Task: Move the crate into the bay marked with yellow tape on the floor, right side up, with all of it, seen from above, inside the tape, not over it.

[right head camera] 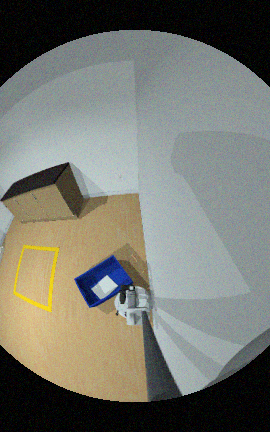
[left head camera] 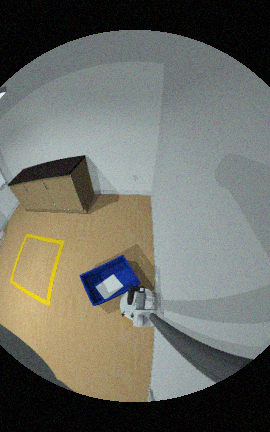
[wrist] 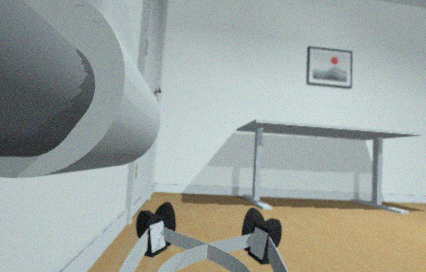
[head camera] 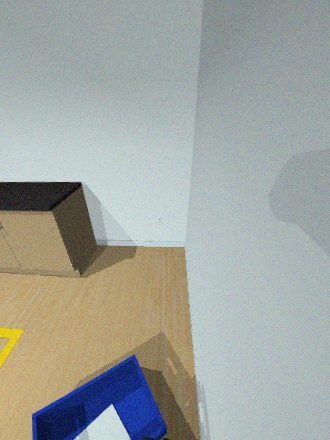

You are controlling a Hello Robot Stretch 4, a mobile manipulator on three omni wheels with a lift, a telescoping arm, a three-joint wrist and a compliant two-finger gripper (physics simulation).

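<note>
The blue crate [head camera: 135, 405] [left head camera: 126, 275] [right head camera: 119, 272] stands upright on the floor, open side up, with a flat white piece [head camera: 107, 425] [left head camera: 109, 286] [right head camera: 104, 286] inside. It is turned at an angle, right beside the robot's base and near the right wall; its near part is cut off in the head camera view. The yellow tape bay [head camera: 11, 332] [left head camera: 45, 238] [right head camera: 41, 247] lies to the left of the crate, apart from it. My gripper [wrist: 209, 222] is open, with nothing between its fingertips, and faces away from the crate.
A wooden cabinet [head camera: 35, 240] [left head camera: 52, 192] [right head camera: 42, 202] with a dark top stands against the far wall. A long wall [head camera: 250, 300] runs close along the right side. In the wrist view, a table [wrist: 325, 131] stands by a wall with a framed picture [wrist: 330, 75].
</note>
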